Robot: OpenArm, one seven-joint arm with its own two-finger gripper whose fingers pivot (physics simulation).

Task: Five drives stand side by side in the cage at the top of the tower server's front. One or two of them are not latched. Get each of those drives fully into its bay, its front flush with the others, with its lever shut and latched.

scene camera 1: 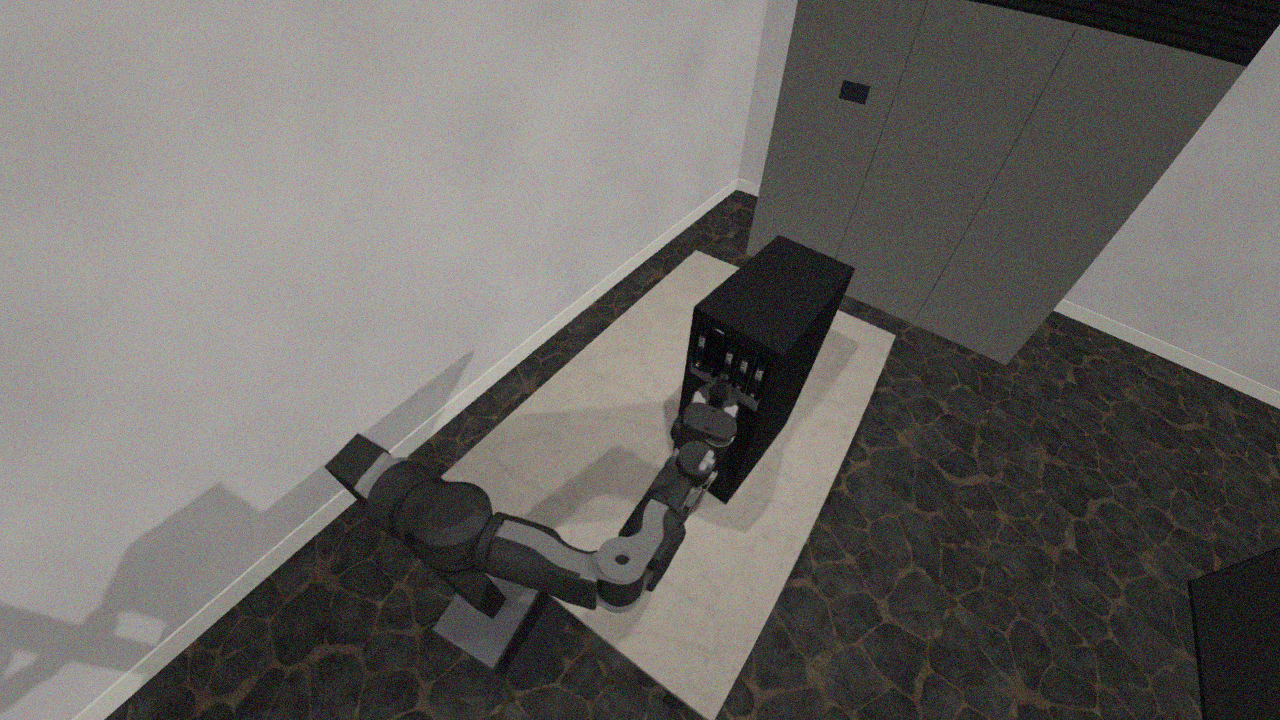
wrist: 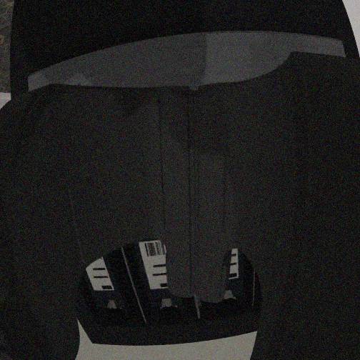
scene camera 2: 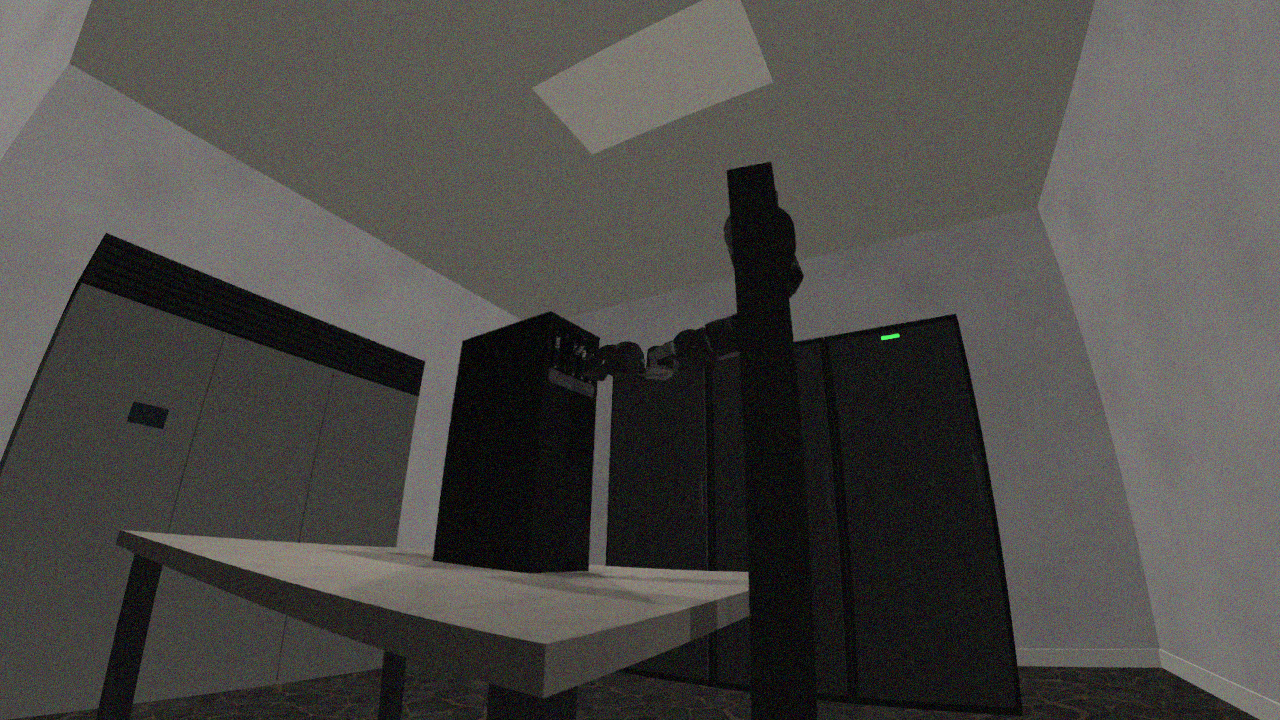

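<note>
The black tower server stands upright with the drive cage at the top of its front. In scene camera 1, a drive at the right end and a drive at the left end show pale labels. The wrist view shows parts of three neighbouring drives, with a label at left, a label in the middle and a partly hidden label at right. My gripper is shut and empty, its tips close in front of the cage. The fingers hide much of the drives; lever states and contact cannot be told.
The tower stands on a pale table. A white wall runs along the left in scene camera 1. A grey cabinet stands behind the tower. Dark racks show beyond the arm's post.
</note>
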